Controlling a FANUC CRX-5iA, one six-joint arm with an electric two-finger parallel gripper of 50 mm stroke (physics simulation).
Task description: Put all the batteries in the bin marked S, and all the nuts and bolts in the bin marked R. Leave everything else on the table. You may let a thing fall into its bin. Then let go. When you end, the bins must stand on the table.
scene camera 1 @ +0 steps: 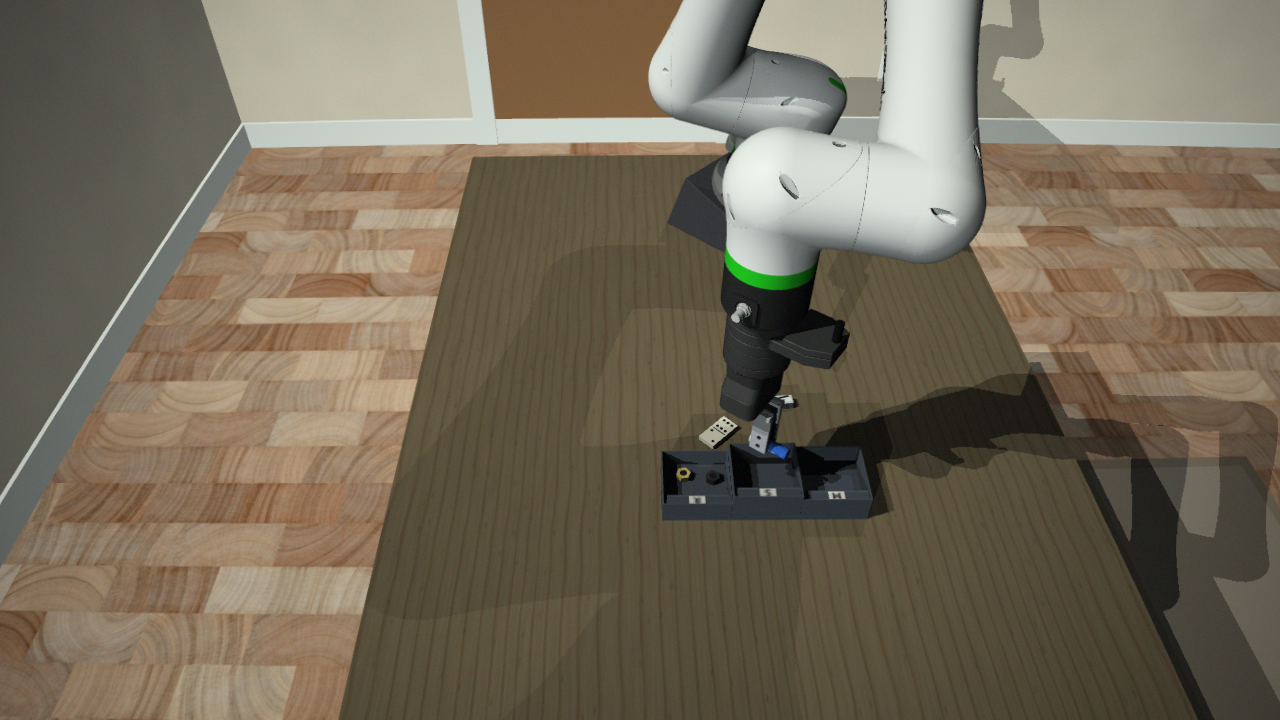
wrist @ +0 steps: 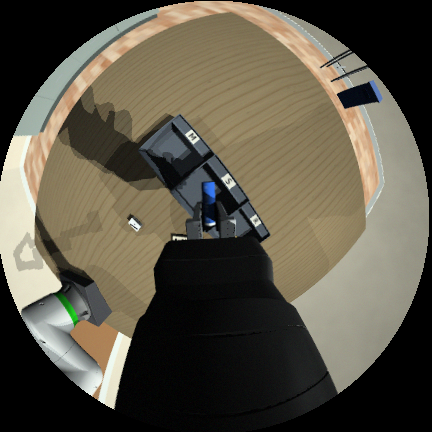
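Pixels of known places: gripper, between the fingertips: point(scene camera 1: 762, 443) point(wrist: 208, 210); arm's base, origin of its link: point(wrist: 75, 300).
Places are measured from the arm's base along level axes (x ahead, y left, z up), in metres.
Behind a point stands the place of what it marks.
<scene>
My gripper point(scene camera 1: 769, 444) @(x 0.563, y 0.029, z 0.006 m) point(wrist: 208, 210) @(x 0.563, y 0.029, z 0.006 m) is shut on a blue battery point(scene camera 1: 779, 452) @(x 0.581, y 0.049, z 0.012 m) point(wrist: 209, 192) @(x 0.575, y 0.048, z 0.015 m). The battery is held over the back part of the bin marked S point(scene camera 1: 762, 508) @(x 0.614, y 0.037, z -0.055 m) point(wrist: 237, 192) @(x 0.608, y 0.019, z -0.036 m), the middle one of three joined dark bins. The bin marked R point(scene camera 1: 682, 510) @(x 0.627, y -0.059, z -0.058 m) point(wrist: 262, 230) @(x 0.620, y -0.068, z -0.050 m) is at the left end in the scene view. A brass nut point(scene camera 1: 683, 473) @(x 0.567, y -0.063, z -0.062 m) and a black nut or bolt point(scene camera 1: 714, 478) @(x 0.570, y -0.024, z -0.062 m) lie inside it. In the wrist view the fingers partly hide that bin. The bins stand on the table.
The bin marked M point(scene camera 1: 838, 508) @(x 0.602, y 0.128, z -0.056 m) point(wrist: 201, 144) @(x 0.598, y 0.106, z -0.043 m) is at the other end of the row. A cream domino point(scene camera 1: 718, 431) @(x 0.484, y -0.024, z -0.070 m) point(wrist: 178, 238) @(x 0.477, y -0.009, z -0.070 m) lies behind the R bin. A small white block with dark marks point(scene camera 1: 787, 401) @(x 0.419, y 0.067, z -0.068 m) point(wrist: 134, 223) @(x 0.419, y 0.062, z -0.067 m) lies behind the gripper.
</scene>
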